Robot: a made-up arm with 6 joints. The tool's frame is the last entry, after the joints. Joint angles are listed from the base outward. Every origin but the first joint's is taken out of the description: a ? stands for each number. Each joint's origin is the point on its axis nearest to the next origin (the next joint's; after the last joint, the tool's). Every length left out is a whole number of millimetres.
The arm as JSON. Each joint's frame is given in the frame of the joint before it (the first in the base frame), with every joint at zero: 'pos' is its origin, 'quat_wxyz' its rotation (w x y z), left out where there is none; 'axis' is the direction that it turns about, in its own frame. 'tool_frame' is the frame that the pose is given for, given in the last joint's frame.
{
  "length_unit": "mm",
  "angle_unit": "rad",
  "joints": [
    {
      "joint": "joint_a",
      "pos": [
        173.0,
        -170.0,
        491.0
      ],
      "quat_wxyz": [
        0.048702,
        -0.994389,
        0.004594,
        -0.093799
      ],
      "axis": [
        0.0,
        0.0,
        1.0
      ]
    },
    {
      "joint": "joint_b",
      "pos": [
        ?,
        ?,
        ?
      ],
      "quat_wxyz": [
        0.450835,
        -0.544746,
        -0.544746,
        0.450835
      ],
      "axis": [
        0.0,
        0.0,
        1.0
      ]
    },
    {
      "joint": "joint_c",
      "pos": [
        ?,
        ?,
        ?
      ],
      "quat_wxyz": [
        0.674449,
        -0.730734,
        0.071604,
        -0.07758
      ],
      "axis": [
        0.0,
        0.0,
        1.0
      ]
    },
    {
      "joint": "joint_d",
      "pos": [
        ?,
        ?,
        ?
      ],
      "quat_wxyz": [
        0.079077,
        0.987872,
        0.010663,
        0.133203
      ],
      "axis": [
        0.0,
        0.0,
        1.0
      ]
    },
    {
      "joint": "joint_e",
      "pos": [
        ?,
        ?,
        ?
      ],
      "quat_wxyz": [
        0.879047,
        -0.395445,
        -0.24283,
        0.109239
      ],
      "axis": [
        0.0,
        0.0,
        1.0
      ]
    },
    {
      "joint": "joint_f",
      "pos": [
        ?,
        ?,
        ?
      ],
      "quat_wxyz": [
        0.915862,
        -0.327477,
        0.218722,
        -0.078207
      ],
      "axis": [
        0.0,
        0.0,
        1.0
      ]
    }
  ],
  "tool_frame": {
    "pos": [
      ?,
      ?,
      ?
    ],
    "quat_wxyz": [
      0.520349,
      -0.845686,
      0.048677,
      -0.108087
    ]
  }
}
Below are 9 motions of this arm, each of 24 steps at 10 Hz.
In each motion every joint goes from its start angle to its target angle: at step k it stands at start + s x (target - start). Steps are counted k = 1, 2, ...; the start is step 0. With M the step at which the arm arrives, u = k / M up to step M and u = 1 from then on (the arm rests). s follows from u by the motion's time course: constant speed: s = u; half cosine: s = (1 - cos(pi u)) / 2; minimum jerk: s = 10 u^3 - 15 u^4 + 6 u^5.
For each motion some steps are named. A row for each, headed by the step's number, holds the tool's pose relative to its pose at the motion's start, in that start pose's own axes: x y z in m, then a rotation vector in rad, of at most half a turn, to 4 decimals.
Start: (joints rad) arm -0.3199 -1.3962 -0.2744 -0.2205 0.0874 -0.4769
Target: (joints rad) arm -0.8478 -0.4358 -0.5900 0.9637 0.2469 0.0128
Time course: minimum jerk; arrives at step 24
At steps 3, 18, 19, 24:
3: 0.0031 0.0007 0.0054 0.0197 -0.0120 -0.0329
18: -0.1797 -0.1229 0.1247 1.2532 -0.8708 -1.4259
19: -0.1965 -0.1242 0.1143 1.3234 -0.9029 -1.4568
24: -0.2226 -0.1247 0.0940 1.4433 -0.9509 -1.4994

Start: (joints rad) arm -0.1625 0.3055 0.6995 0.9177 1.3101 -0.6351
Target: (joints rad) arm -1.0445 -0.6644 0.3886 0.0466 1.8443 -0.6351
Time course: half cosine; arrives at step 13
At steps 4, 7, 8, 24:
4: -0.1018 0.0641 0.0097 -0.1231 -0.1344 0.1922
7: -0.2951 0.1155 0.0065 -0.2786 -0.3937 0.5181
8: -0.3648 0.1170 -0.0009 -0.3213 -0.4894 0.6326
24: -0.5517 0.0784 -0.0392 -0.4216 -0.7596 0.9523

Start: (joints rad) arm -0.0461 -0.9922 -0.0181 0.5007 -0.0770 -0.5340
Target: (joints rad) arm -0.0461 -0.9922 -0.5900 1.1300 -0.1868 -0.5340
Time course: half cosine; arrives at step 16
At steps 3, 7, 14, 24:
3: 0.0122 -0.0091 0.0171 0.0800 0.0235 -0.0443
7: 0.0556 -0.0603 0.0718 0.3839 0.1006 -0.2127
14: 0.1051 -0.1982 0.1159 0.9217 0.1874 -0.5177
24: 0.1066 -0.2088 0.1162 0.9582 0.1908 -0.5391

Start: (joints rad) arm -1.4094 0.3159 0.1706 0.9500 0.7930 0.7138
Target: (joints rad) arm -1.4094 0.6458 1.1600 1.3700 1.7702 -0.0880
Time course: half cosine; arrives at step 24
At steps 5, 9, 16, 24:
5: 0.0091 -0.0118 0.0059 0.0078 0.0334 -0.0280
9: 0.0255 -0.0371 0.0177 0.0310 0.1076 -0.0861
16: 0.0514 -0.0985 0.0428 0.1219 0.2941 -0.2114
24: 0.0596 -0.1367 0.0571 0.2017 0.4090 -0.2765

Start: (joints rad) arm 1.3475 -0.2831 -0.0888 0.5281 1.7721 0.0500
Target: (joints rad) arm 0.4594 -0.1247 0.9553 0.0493 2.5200 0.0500
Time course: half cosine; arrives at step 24
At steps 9, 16, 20, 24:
9: -0.0341 -0.1503 0.2165 0.6381 -0.0801 0.0401
16: -0.0573 -0.4795 0.3477 1.5677 -0.0273 0.0956
20: -0.0526 -0.6109 0.3350 1.9421 0.0641 0.1534
24: -0.0488 -0.6539 0.3229 2.0750 0.1083 0.1844

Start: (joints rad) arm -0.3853 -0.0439 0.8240 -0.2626 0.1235 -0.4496
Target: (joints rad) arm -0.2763 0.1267 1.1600 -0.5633 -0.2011 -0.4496
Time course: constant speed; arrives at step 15
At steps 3, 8, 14, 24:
3: -0.0300 0.0149 -0.0312 -0.1015 -0.0318 0.0946
8: -0.0770 0.0302 -0.0895 -0.2837 -0.0661 0.2451
14: -0.1273 0.0309 -0.1648 -0.5199 -0.0749 0.4140
24: -0.1350 0.0290 -0.1774 -0.5607 -0.0728 0.4409

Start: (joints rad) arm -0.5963 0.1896 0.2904 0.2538 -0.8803 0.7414
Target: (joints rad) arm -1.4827 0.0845 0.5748 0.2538 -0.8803 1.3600
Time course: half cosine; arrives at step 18
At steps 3, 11, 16, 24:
3: -0.0040 0.0236 0.0056 -0.0029 -0.0426 0.0587
11: -0.1065 0.2132 0.0461 0.0758 -0.3835 0.5982
16: -0.1936 0.2781 0.0583 0.1790 -0.5052 0.8671
24: -0.2034 0.2832 0.0592 0.1915 -0.5151 0.8940

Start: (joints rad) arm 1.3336 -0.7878 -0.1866 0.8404 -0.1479 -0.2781
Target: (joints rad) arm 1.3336 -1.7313 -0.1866 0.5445 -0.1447 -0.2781
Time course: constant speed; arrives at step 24
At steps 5, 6, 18, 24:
5: 0.0222 0.0275 -0.0380 -0.1750 0.1358 0.0045
6: 0.0259 0.0321 -0.0462 -0.2093 0.1637 0.0064
18: 0.0479 0.0624 -0.1526 -0.6010 0.5199 0.0511
24: 0.0433 0.0620 -0.2038 -0.7799 0.7131 0.0874

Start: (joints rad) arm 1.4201 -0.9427 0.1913 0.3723 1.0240 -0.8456
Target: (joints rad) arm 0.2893 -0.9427 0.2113 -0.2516 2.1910 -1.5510
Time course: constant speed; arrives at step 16
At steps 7, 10, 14, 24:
7: -0.2692 0.1012 -0.0240 -0.0873 -0.5024 -0.1646
10: -0.3792 0.1507 -0.0816 -0.1018 -0.7249 -0.1736
14: -0.5035 0.2131 -0.2036 -0.1293 -1.0150 -0.1166
24: -0.5512 0.2395 -0.2817 -0.1552 -1.1522 -0.0589

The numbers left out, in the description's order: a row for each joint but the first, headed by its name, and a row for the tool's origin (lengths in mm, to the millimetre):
joint_b: -97.0 375.0 0.0
joint_c: 59.0 266.0 0.0
joint_d: -41.0 -5.0 0.0
joint_e: 83.0 -161.0 0.0
joint_f: -1.0 -129.0 0.0
tool: 4.0 -113.0 0.0

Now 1 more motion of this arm.
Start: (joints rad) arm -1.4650 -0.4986 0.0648 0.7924 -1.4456 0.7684
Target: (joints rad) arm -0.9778 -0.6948 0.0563 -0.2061 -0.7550 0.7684
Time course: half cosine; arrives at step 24
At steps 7, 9, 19, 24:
7: -0.0035 -0.0500 -0.0192 -0.0674 0.0568 -0.0142
9: -0.0099 -0.0787 -0.0297 -0.1026 0.0845 -0.0126
19: -0.0817 -0.2208 -0.0733 -0.2263 0.1410 0.0925
24: -0.0988 -0.2442 -0.0788 -0.2356 0.1324 0.1232

